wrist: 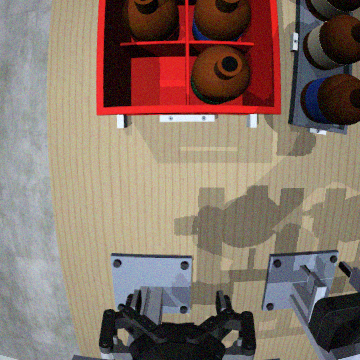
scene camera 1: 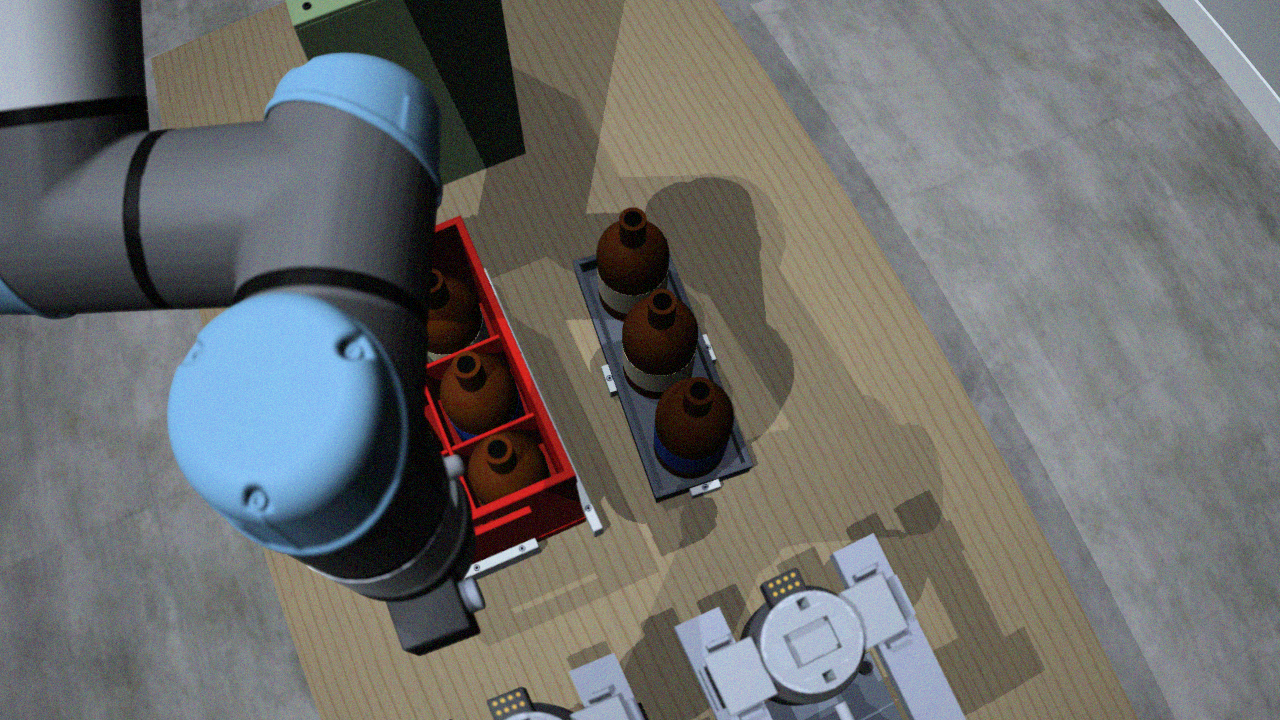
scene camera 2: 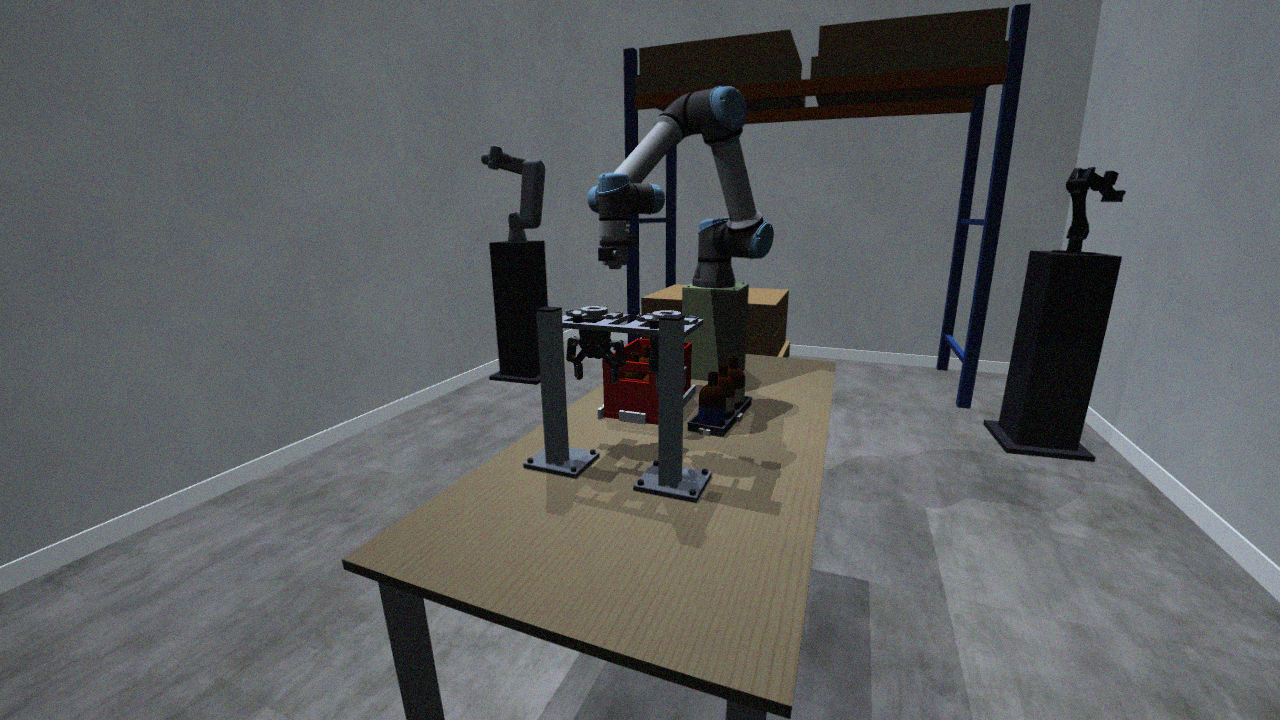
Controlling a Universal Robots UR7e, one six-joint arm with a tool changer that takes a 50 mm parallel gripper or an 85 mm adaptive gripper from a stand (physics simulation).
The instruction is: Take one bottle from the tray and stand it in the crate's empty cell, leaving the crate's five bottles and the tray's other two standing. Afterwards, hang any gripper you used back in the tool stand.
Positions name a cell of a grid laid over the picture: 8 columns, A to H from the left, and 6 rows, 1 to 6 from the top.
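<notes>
Blue-labelled bottle (scene camera 1: E4). Blue-labelled bottle (scene camera 1: C4). Tool stand (scene camera 2: E4). Gripper (scene camera 1: F6). Gripper (scene camera 2: D3).
</notes>
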